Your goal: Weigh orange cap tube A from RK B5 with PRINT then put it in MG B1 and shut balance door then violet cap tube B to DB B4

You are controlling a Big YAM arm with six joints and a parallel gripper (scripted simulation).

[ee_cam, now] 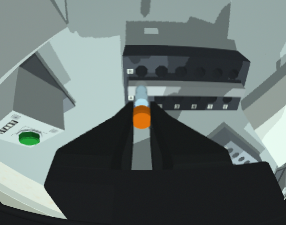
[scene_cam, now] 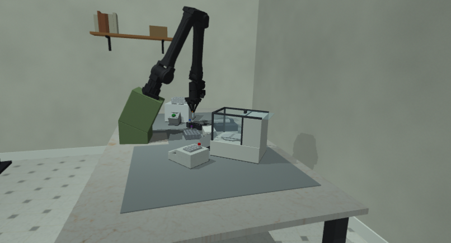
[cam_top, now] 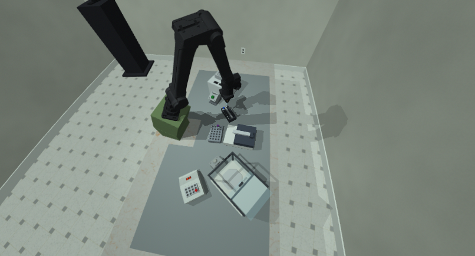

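The blue-capped tube is 30 mm behind my hand, 20 mm to the right of it and 80 mm below it. Also, from my hand: magnet block MG 10 mm ahead, 50 mm to the right, 90 mm below; then tube B 60 mm behind, 170 mm to the right, 80 mm below; then tube rack RK 70 mm behind, 220 mm to the right, 90 mm below.
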